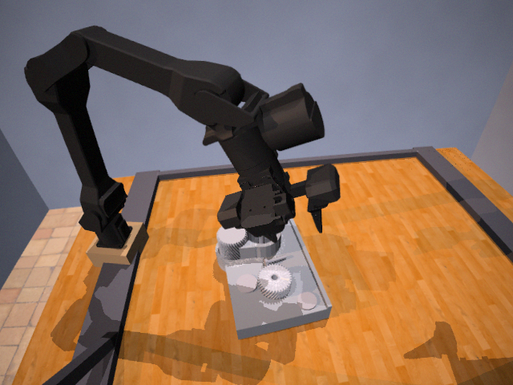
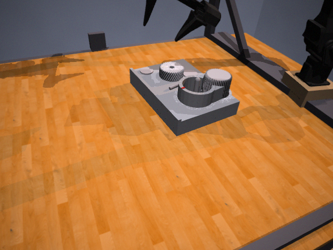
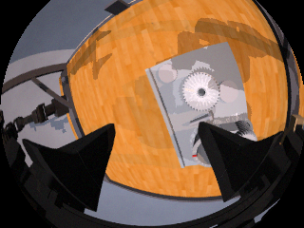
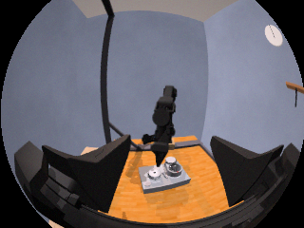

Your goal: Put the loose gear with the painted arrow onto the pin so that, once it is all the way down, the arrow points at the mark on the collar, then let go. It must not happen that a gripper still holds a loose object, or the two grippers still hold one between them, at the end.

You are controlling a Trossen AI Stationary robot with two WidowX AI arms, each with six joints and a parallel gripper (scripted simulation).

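The loose gear is 140 mm below my left hand, 20 mm to the left of it and 20 mm behind it.
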